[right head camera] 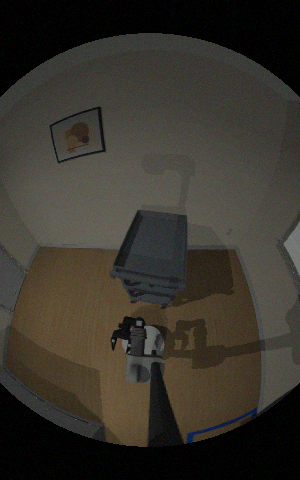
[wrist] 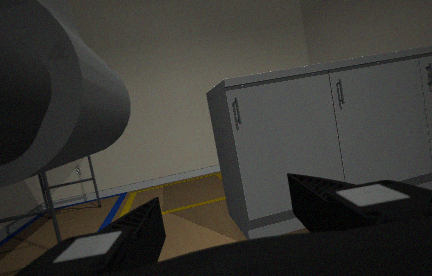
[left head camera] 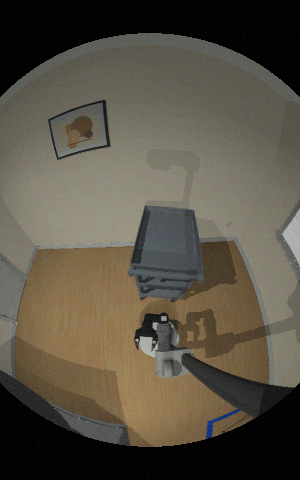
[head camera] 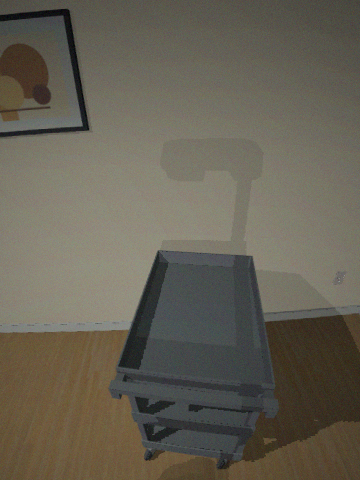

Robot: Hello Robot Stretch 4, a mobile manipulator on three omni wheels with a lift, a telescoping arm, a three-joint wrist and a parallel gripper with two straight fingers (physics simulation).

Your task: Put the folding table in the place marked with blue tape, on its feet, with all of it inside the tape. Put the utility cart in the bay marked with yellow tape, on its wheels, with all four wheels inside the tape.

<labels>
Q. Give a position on a framed picture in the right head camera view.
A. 79, 134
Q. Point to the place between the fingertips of the gripper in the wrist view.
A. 226, 204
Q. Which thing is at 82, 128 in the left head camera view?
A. A framed picture.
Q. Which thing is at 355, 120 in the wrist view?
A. A grey cabinet.
</labels>
